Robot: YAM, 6 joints.
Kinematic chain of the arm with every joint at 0, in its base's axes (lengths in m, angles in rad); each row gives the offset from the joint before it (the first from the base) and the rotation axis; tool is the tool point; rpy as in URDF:
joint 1: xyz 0 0 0.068 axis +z
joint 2: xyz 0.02 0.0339 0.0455 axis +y
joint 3: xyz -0.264 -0.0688 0 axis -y
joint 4: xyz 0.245 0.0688 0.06 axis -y
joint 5: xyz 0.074 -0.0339 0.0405 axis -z
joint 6: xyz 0.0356 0 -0.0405 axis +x
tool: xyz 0 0 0 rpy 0 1.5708 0
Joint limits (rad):
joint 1: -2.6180..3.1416
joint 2: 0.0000..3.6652
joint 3: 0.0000..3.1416
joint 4: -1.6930..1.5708
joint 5: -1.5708..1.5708
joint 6: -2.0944..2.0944
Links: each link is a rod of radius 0.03 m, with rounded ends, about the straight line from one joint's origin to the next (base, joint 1, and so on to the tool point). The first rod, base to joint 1, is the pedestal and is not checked.
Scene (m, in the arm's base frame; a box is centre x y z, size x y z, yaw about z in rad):
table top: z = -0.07
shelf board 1: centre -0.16 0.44 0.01 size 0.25 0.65 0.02 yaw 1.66
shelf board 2: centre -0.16 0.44 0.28 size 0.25 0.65 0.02 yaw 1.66
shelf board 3: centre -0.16 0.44 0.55 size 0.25 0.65 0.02 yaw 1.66
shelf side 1: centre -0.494 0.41 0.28 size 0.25 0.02 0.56 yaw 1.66
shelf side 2: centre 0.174 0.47 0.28 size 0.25 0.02 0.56 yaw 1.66
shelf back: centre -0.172 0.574 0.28 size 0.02 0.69 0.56 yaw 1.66
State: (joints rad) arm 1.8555 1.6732 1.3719 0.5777 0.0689 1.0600
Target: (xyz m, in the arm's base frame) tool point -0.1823 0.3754 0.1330
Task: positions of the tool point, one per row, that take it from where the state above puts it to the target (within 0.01 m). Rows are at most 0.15 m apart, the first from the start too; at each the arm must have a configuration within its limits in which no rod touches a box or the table.
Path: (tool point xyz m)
1: -0.1113 0.3215 0.4054
2: -0.1051 0.2571 0.4052
3: -0.0942 0.1989 0.3906
4: -0.1471 0.2302 0.2603
5: -0.1667 0.2006 0.1330
6: -0.1848 0.2867 0.1422
7: -0.1823 0.3754 0.1330

